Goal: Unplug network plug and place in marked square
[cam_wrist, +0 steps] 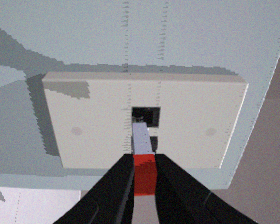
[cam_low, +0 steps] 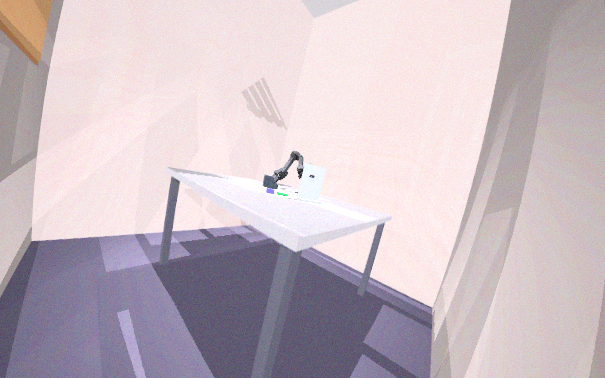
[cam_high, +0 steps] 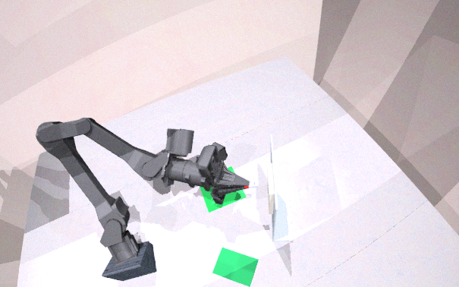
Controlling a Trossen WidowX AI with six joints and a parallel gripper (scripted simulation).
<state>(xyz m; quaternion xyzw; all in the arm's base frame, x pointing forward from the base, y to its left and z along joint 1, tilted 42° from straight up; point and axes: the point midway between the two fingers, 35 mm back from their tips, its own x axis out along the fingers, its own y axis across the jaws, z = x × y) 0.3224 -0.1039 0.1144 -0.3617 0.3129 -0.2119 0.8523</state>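
My gripper tip is now 60 mm above the upright panel, 50 mm short of it and 40 mm to the left of it. From my gripper tip the other things lie so: network plug right at my gripper tip.
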